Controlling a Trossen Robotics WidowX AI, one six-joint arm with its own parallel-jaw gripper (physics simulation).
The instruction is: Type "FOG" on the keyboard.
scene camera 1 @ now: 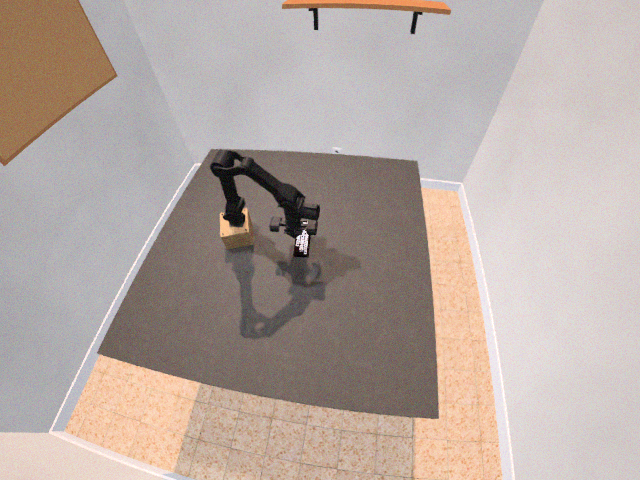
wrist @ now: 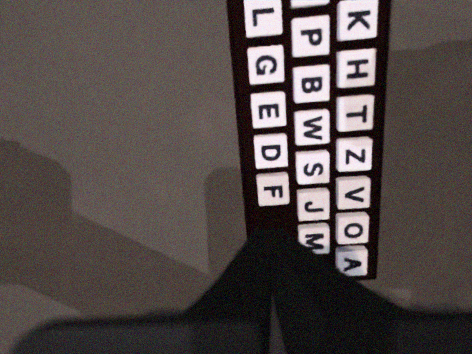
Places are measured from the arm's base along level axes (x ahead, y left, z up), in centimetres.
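Pixels of known places: gripper, between the fingertips: (scene camera 1: 295, 237) (wrist: 267, 241); arm's base, origin of its link: (scene camera 1: 237, 220).
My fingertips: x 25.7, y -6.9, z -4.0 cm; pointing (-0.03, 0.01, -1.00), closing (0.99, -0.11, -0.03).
Observation:
Ahead of a thing's pixels: the offset from my fingertips to its top centre. Level surfaces: height alone.
The dark keyboard @(dy +3.9, dx +2.5, dz -4.7 cm) (scene camera 1: 301, 245) (wrist: 245, 150) with white letter keys lies on the dark table. In the wrist view its F key @(dy -0.1, dx +0.5, dz -4.7 cm) (wrist: 273, 189) is at the near end of the left row, its G key @(dy +5.4, dx +0.8, dz -4.7 cm) (wrist: 266, 65) is farther up that row, and its O key @(dy -2.5, dx +4.1, dz -4.7 cm) (wrist: 353, 228) is in the right row beside A. My gripper (scene camera 1: 304, 232) (wrist: 267, 241) is shut and empty, with its tips over the near end of the keyboard, close to the bare strip below F. The fingers hide part of M and the board's near left corner. Whether the tips touch the board is unclear.
The arm stands on a wooden block (scene camera 1: 236, 236) on the dark table @(dz -6.3 cm) (scene camera 1: 361, 335), left of the keyboard. Shadows of the arm fall across the table. A wall shelf (scene camera 1: 367, 6) and a brown board (scene camera 1: 46, 67) are up on the walls.

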